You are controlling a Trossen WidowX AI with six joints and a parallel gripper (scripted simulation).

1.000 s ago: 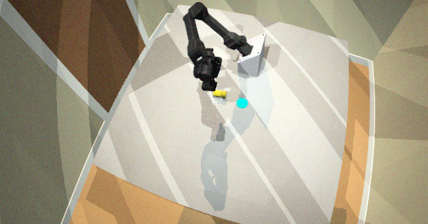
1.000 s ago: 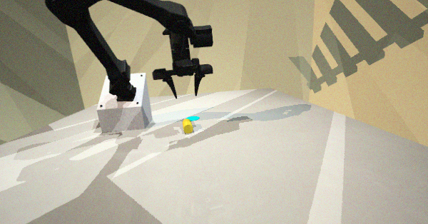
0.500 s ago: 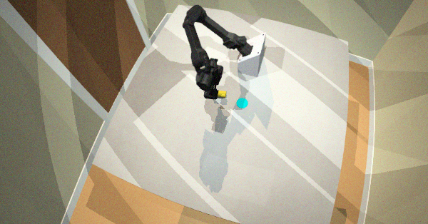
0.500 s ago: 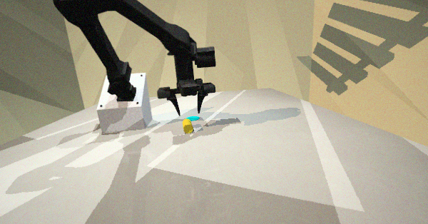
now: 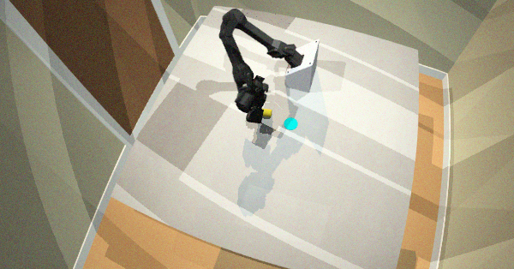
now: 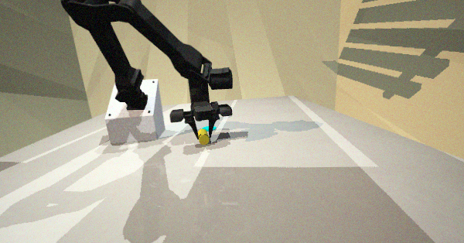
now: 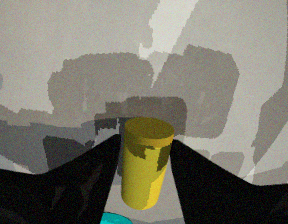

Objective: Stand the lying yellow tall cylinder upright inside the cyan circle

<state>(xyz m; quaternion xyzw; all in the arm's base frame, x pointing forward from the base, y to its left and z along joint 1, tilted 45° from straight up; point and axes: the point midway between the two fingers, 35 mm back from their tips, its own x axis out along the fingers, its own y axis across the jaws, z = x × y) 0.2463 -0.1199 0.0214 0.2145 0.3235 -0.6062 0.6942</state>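
The cyan circle is 150 mm to the left of my gripper tip and 20 mm below it. From my gripper tip the other things lie so: yellow tall cylinder (20 mm to the left, 10 mm behind).
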